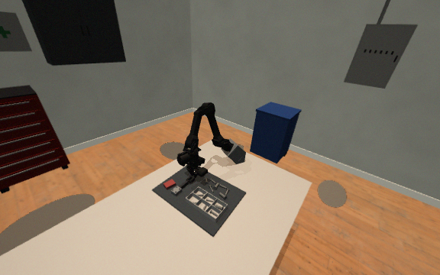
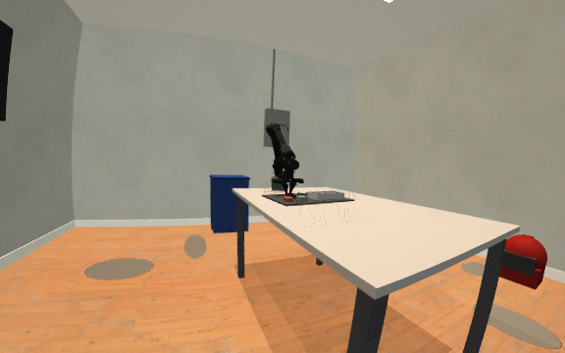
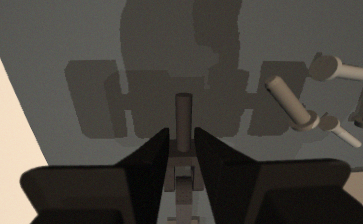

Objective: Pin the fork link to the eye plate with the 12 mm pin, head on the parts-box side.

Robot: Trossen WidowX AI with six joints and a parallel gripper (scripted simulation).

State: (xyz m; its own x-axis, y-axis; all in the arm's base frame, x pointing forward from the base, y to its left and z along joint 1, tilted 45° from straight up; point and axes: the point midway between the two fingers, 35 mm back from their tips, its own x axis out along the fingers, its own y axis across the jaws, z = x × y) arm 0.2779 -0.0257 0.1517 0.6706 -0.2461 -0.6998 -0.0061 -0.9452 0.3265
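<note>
Now: the fork link 2 cm ahead of my hand and 3 cm below it. Also, from my hand: eye plate: 8 cm ahead, 3 cm below; dark mat: 6 cm ahead, 10 cm to the left, 5 cm below; grey block: 16 cm ahead, 3 cm below.
</note>
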